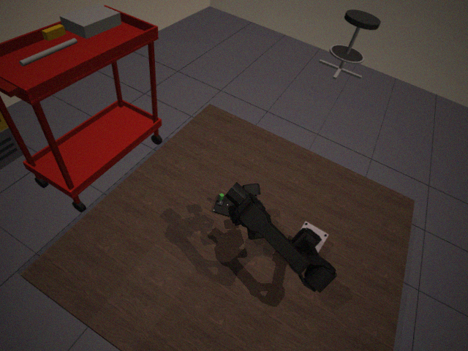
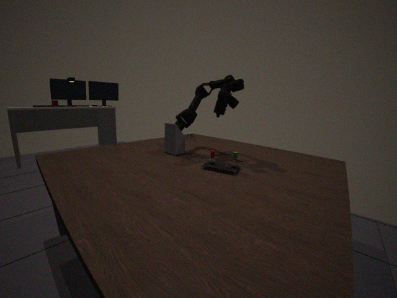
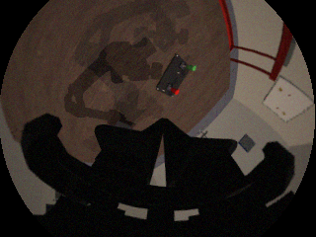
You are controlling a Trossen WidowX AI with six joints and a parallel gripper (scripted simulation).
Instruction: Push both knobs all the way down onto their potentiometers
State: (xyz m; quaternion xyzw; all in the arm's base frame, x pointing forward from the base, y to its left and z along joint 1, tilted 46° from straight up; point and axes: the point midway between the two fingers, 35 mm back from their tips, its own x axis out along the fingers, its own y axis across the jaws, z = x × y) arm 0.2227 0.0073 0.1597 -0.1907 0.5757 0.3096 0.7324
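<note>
The red knob lies 9 cm ahead of my gripper tip, 12 cm to the right of it and 16 cm below it. The rest, counted from my gripper tip: green knob (18 cm ahead, 8 cm to the right, 15 cm below).
</note>
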